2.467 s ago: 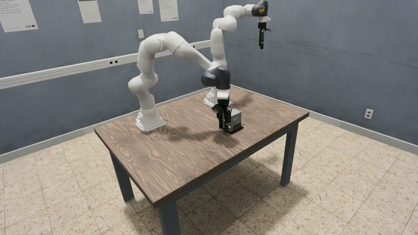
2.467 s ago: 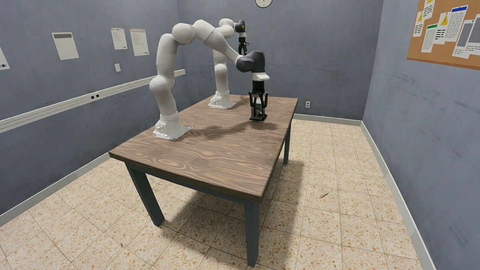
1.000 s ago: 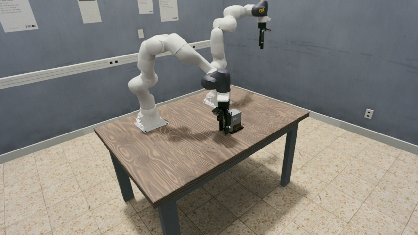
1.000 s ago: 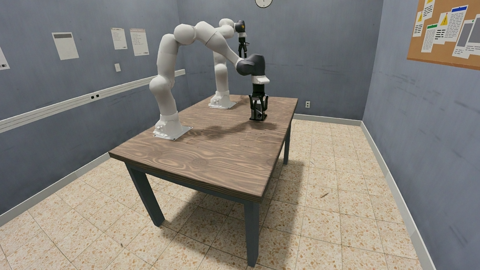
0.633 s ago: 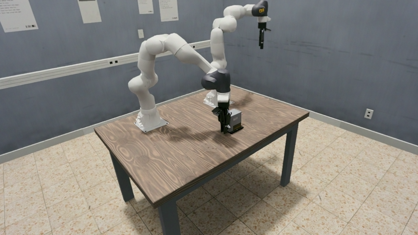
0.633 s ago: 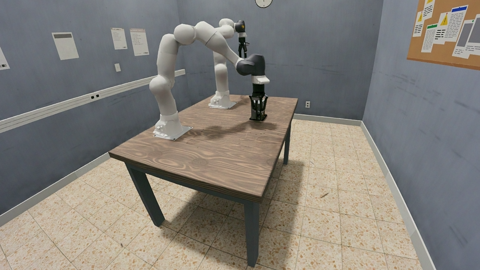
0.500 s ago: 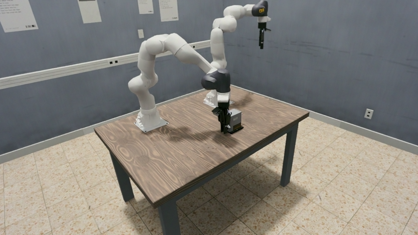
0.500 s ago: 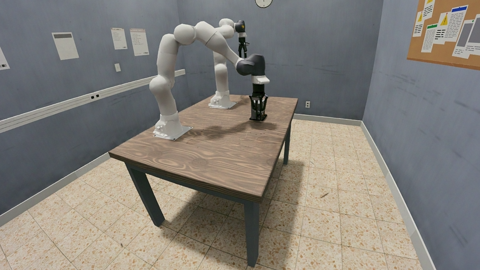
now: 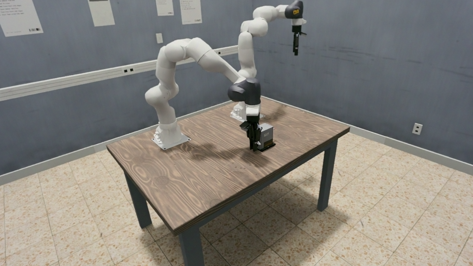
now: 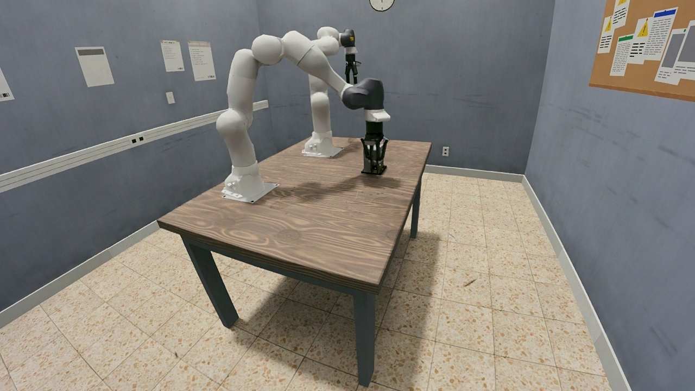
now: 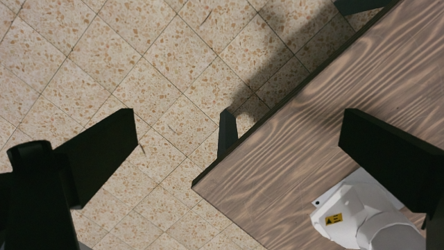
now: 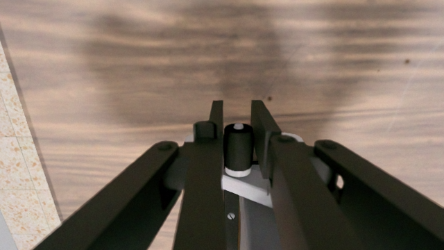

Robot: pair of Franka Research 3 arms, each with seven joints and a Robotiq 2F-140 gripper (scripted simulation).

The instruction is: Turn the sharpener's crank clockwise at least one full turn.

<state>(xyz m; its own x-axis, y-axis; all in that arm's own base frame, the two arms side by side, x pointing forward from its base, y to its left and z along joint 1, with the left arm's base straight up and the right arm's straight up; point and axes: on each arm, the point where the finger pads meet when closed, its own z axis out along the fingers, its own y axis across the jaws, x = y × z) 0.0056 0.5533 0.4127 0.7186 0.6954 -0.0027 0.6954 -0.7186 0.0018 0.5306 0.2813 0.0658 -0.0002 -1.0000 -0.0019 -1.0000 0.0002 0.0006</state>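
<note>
My right gripper is now 10 mm past the crank and 20 mm to the right of it.
</note>
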